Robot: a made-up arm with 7 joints.
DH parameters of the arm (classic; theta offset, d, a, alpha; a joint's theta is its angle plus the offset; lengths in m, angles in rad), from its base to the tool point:
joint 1: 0 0.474 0 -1.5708
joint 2: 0 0 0 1.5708
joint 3: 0 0.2 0.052 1.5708
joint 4: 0 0 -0.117 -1.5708
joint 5: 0 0.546 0 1.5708
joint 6: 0 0 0.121 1.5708
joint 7: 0 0 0 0
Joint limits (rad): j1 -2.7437..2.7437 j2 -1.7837..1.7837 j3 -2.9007..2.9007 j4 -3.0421..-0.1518 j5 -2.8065..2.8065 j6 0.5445..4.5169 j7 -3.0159..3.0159
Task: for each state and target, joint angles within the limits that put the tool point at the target. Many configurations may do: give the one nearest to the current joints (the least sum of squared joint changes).
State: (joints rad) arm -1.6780 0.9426 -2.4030 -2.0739 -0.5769 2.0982 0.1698
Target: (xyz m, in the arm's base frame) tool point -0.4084 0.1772 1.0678
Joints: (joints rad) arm -1.6471 1.0570 -2.5661 -1.8781 -0.5546 2.1080 0.1698
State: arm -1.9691 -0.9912 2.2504 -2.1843 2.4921 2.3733 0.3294
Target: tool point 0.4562 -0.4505 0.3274
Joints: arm -2.4203 -1.0816 1.8749 -2.0293 2.4294 2.2200 0.3294
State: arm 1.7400 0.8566 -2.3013 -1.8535 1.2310 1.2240 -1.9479
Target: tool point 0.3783 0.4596 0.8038
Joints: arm 2.5275 1.3015 -2.1868 -1.9475 1.1623 0.8429 -1.9479
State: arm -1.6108 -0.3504 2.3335 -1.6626 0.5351 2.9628 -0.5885
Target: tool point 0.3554 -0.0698 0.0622
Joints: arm -1.9555 -0.8480 2.4873 -2.6844 0.6018 2.9052 -0.5885
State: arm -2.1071 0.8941 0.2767 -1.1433 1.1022 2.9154 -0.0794
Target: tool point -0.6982 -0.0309 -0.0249
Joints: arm -2.7437 1.6977 -0.4162 -0.9261 0.9468 2.1635 -0.0794
